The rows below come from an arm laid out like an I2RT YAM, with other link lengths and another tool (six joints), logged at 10 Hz.
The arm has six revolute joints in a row. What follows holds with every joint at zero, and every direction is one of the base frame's. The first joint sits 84.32 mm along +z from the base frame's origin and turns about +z. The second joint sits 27.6 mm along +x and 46.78 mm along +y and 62.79 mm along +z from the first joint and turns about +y. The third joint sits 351.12 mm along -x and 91.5 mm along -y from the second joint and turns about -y. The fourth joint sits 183.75 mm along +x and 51.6 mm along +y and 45 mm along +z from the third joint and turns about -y. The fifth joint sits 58.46 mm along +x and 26.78 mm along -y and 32 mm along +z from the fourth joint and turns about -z. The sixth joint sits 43.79 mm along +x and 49.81 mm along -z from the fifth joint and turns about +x. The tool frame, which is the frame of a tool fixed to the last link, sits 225 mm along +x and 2 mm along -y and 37 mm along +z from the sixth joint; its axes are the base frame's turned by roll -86.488, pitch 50.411 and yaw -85.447 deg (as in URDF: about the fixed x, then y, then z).
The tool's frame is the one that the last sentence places.
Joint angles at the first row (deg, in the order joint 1, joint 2, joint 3, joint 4, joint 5, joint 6):
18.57, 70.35, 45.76, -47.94, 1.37, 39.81
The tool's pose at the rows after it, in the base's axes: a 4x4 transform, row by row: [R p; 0 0 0 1], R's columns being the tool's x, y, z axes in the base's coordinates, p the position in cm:
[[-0.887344 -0.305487 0.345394 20.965], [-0.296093 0.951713 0.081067 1.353], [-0.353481 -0.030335 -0.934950 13.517], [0 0 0 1]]
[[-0.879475 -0.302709 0.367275 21.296], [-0.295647 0.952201 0.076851 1.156], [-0.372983 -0.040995 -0.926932 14.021], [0 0 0 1]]
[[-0.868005 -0.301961 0.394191 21.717], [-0.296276 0.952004 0.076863 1.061], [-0.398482 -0.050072 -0.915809 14.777], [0 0 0 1]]
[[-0.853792 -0.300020 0.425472 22.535], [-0.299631 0.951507 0.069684 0.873], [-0.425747 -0.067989 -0.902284 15.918], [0 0 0 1]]
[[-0.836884 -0.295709 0.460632 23.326], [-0.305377 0.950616 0.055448 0.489], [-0.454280 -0.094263 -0.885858 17.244], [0 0 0 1]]
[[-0.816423 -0.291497 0.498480 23.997], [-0.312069 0.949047 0.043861 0.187], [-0.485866 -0.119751 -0.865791 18.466], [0 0 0 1]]
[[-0.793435 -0.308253 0.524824 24.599], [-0.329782 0.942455 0.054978 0.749], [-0.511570 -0.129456 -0.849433 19.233], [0 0 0 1]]
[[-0.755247 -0.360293 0.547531 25.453], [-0.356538 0.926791 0.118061 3.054], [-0.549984 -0.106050 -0.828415 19.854], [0 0 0 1]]
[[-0.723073 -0.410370 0.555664 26.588], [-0.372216 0.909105 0.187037 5.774], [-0.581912 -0.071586 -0.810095 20.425], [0 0 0 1]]
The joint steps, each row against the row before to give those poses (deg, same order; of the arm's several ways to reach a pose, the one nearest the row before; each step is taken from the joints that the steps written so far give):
0.00, -0.20, 0.15, -0.03, 0.52, -0.11
-0.01, -0.79, 0.44, -0.02, 0.63, -0.09
0.00, -0.98, 0.87, -0.26, 0.51, -0.22
0.01, -0.48, 1.93, -0.65, 0.98, -0.39
0.19, -0.68, 2.09, -0.90, 1.53, -0.37
0.66, -0.98, 1.38, -0.26, 1.66, -0.09
1.68, -0.48, 0.59, 0.63, 0.77, 0.09
2.84, -0.03, 0.00, 2.54, -1.36, 0.09
2.28, 1.40, 0.55, 3.01, -2.12, 0.18

